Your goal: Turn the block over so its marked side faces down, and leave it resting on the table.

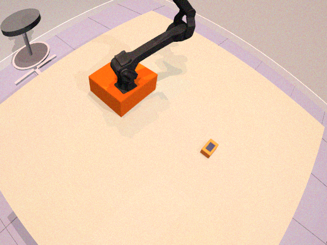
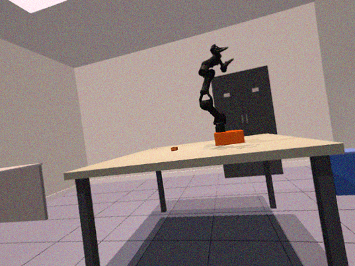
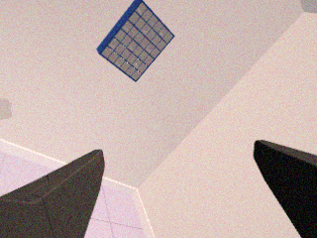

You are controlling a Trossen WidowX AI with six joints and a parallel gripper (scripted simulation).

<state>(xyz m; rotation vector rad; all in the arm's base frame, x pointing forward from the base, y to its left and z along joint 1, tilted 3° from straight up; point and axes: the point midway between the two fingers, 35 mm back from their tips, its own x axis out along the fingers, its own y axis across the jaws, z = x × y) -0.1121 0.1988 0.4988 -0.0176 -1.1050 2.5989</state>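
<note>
My gripper tip is now 57 cm above the orange block, 53 cm short of it and 12 cm to the left of it.
</note>
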